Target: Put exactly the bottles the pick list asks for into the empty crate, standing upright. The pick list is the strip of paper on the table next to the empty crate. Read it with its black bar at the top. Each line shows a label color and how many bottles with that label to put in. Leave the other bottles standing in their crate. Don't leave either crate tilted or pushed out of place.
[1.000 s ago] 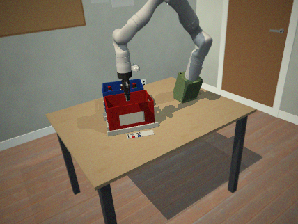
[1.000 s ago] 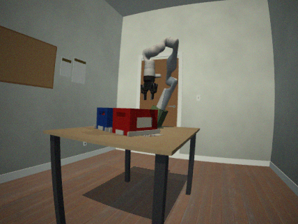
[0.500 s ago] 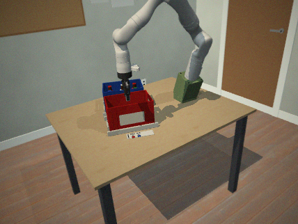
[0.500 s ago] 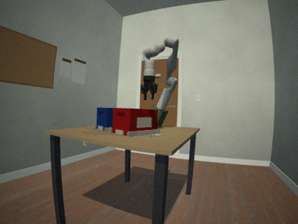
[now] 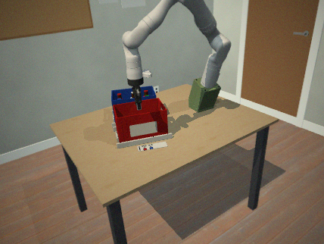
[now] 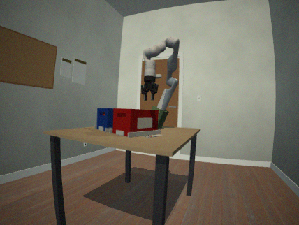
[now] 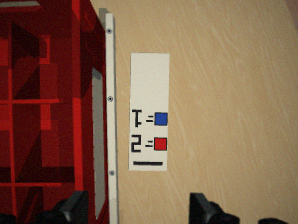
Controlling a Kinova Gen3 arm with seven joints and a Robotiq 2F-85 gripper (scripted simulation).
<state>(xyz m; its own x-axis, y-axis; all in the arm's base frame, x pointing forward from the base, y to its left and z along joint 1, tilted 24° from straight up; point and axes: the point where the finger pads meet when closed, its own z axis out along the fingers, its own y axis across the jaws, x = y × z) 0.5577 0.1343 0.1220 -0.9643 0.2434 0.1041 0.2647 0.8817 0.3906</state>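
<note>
Right now the white-label bottle is 130 mm behind my hand, 400 mm to the right of it and 160 mm below it. Round my hand: red crate (50 mm behind, 130 mm to the right, 170 mm below); green-label bottle (180 mm behind, 290 mm to the right, 160 mm below); pick list (50 mm behind, 20 mm to the left, 250 mm below).
</note>
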